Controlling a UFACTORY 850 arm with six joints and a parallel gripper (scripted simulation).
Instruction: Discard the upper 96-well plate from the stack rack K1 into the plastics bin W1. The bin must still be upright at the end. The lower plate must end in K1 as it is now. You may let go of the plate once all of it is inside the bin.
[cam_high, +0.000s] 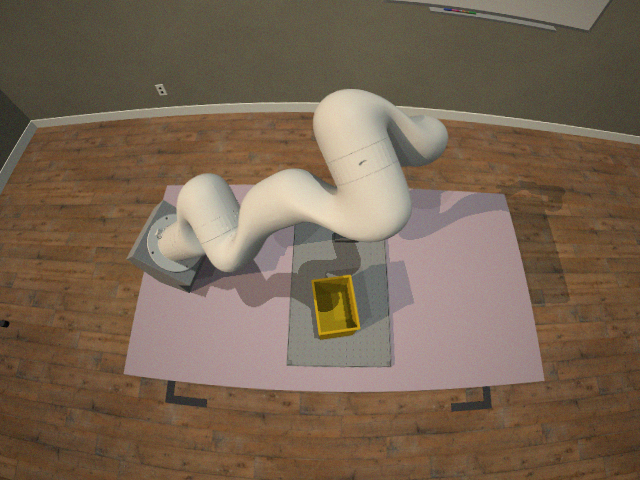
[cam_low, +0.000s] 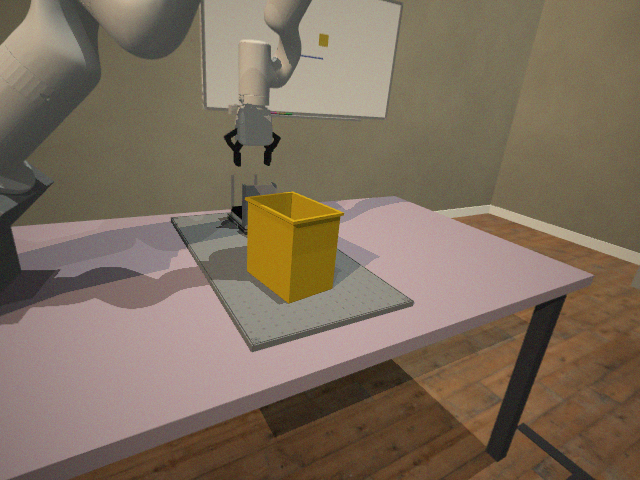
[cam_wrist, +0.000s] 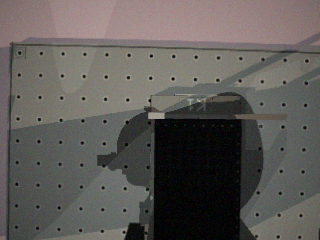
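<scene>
My hand is 16 cm above the black 96-well plate. The rest, counted from my hand: yellow plastics bin W1 (37 cm to the right, 11 cm below); light plate (17 cm below).
</scene>
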